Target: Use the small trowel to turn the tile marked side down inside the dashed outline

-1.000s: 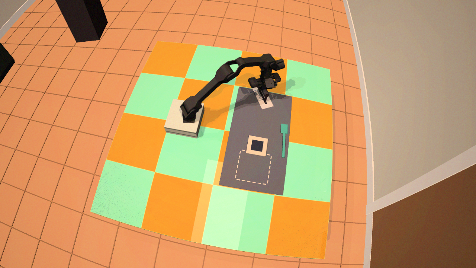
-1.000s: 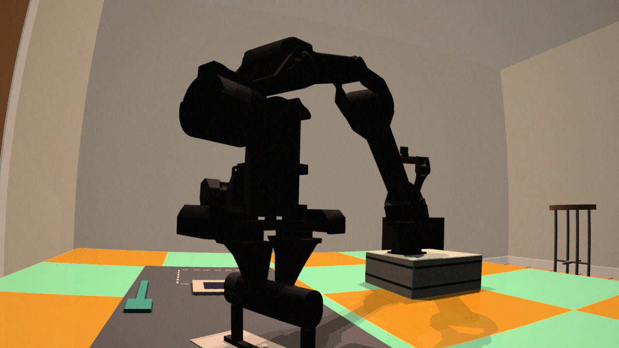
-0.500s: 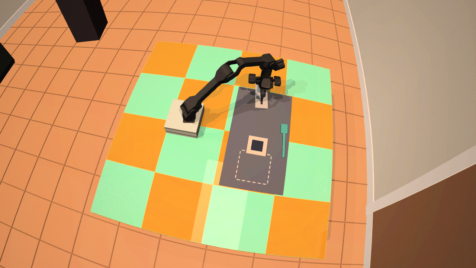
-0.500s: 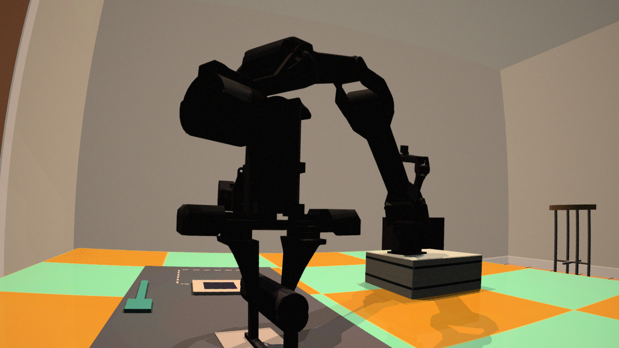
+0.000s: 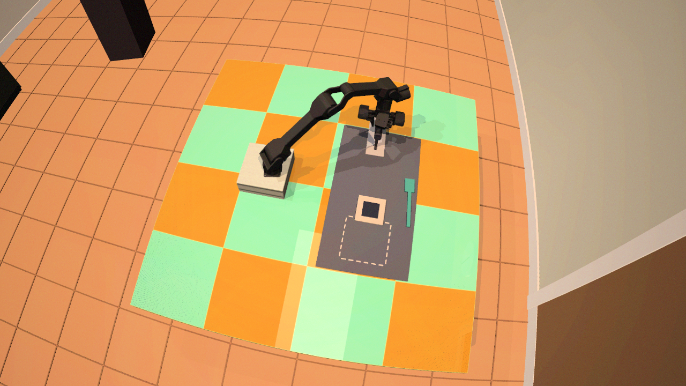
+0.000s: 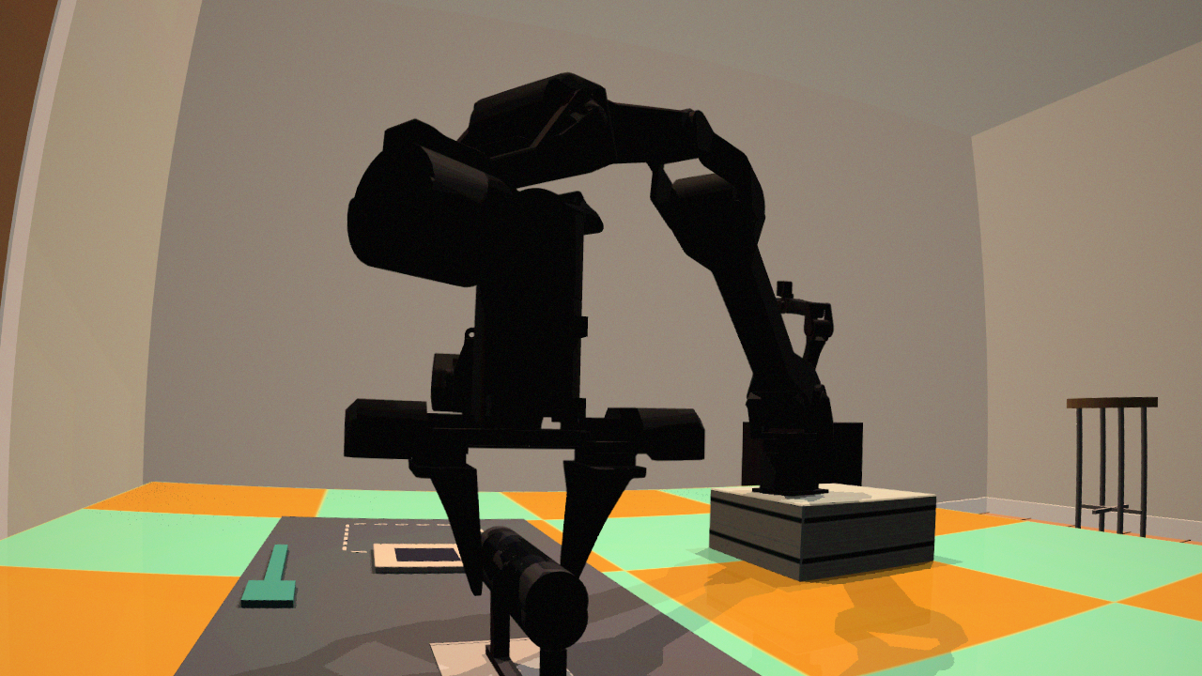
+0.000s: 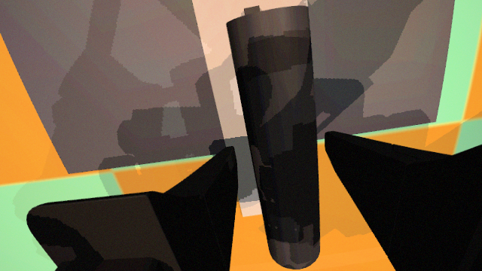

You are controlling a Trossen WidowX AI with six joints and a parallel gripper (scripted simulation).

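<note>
Right now my gripper tip is 3 cm above the small trowel and 2 cm to the left of it. Round my gripper tip: pale tile 35 cm to the right, 6 cm below, 4 cm behind; then grey mat 29 cm to the right, 8 cm below, 3 cm behind; then green trowel-like tool 29 cm to the right, 11 cm ahead, 6 cm below.
</note>
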